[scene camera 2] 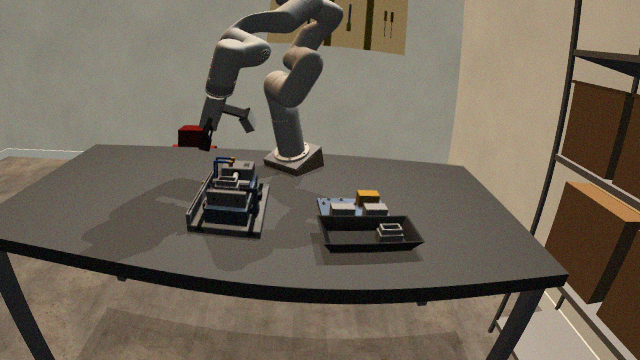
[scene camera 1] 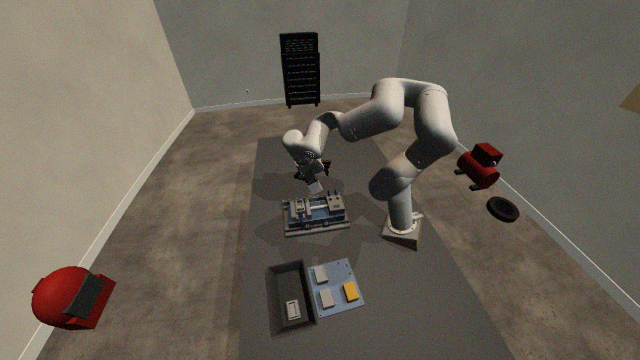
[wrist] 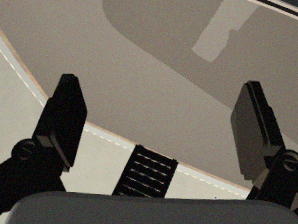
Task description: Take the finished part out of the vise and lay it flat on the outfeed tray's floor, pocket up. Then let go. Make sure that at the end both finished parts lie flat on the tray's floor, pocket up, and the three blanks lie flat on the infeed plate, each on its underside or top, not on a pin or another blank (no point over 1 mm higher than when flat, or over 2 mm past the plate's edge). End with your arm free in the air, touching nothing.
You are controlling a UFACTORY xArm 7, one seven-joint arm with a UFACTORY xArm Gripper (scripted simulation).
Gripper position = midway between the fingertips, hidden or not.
Observation:
In view: the gripper [scene camera 2: 207, 139].
The gripper also shows in the wrist view [wrist: 159, 95].

